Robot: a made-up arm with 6 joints.
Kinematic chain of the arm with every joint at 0, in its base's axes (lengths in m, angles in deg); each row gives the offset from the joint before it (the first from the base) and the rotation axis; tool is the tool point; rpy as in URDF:
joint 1: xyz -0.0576 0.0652 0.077 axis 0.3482 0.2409 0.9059
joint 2: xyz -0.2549 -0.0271 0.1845 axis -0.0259 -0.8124 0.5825
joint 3: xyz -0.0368 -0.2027 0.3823 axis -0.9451 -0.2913 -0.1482
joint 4: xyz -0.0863 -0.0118 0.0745 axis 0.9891 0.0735 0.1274
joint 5: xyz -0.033 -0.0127 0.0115 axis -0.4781 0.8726 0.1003
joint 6: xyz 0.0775 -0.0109 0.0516 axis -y
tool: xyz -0.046 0.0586 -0.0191 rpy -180 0 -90
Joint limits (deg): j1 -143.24..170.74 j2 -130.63..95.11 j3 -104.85..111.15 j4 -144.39..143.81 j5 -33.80..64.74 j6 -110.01..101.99
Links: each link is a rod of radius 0.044 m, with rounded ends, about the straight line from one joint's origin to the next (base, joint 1, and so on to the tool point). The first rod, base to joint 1, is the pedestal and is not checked.
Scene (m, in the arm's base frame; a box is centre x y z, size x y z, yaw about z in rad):
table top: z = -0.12
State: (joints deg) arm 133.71 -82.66 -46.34 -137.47 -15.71 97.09
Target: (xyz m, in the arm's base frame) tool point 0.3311 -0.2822 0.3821
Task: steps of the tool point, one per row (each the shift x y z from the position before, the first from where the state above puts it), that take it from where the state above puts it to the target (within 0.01 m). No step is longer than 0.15 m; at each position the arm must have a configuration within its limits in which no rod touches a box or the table.
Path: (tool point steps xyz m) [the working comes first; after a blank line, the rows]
Joints at the target: 60.23 -78.11 -53.10 -143.50 -11.94 96.16
Straight joint move there: clear.

1: 0.0304 -0.1257 0.0226
2: -0.0019 -0.1268 0.0353
3: -0.0341 -0.1194 0.0456
4: -0.0643 -0.1033 0.0527
5: -0.0901 -0.0801 0.0565

